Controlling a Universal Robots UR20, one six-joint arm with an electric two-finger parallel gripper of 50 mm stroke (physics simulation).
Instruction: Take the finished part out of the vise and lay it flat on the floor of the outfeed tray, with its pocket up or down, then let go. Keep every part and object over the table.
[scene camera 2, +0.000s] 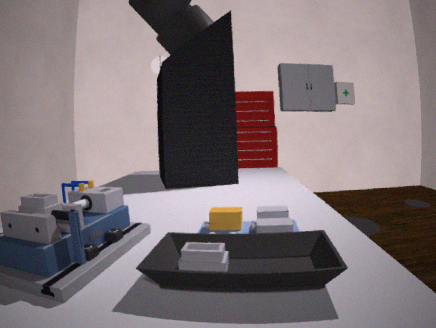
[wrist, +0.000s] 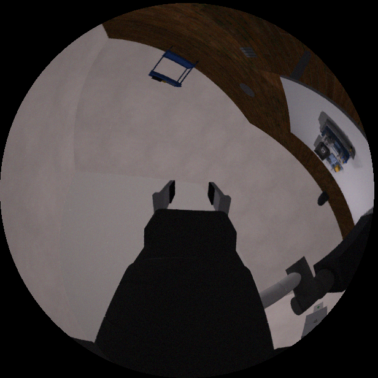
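Note:
The vise (scene camera 2: 30, 255) (wrist: 337, 139) has a blue body and light grey jaws, at the left of the scene view and small at the right of the wrist view. A light grey stepped part (scene camera 2: 38, 205) shows at its top, partly hidden by the near jaw. The dark outfeed tray (scene camera 2: 245, 279) stands right of the vise in the scene view. Another light grey stepped part (scene camera 2: 203, 261) lies flat in its left half, pocket up. My gripper (wrist: 191, 187) is open and empty, pointing at the wall, well away from the table; it does not show in the scene view.
A blue tray (scene camera 2: 204, 228) with a yellow block (scene camera 2: 226, 218) and light grey blocks (scene camera 2: 273, 226) stands behind the outfeed tray. A tall black column (scene camera 2: 200, 125) stands farther back on the table (scene camera 2: 380, 295). A blue frame (wrist: 179, 59) shows in the wrist view.

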